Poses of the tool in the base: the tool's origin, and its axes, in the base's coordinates. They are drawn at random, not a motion.
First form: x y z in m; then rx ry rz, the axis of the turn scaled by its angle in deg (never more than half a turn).
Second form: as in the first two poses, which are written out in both.
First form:
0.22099 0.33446 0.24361 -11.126 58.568 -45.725
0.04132 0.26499 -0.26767 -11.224 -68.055 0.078
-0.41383 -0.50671 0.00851 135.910 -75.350 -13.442
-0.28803 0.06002 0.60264 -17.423 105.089 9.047
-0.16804 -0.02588 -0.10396 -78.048 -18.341 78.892
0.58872 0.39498 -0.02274 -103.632 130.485 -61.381
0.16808 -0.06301 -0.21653 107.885 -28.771 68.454
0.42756 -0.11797 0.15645 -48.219 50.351 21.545
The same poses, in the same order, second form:
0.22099 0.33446 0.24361 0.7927 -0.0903 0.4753 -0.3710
0.04132 0.26499 -0.26767 0.8243 -0.0921 -0.5587 0.0006
-0.41383 -0.50671 0.00851 0.2081 0.8523 -0.4725 -0.0843
-0.28803 0.06002 0.60264 0.5955 -0.1309 0.7897 0.0680
-0.16804 -0.02588 -0.10396 0.5557 -0.5769 -0.1356 0.5831
0.58872 0.39498 -0.02274 0.0211 -0.5835 0.7346 -0.3456
0.16808 -0.06301 -0.21653 0.4149 0.7495 -0.1999 0.4756
0.42756 -0.11797 0.15645 0.8040 -0.3929 0.4103 0.1756

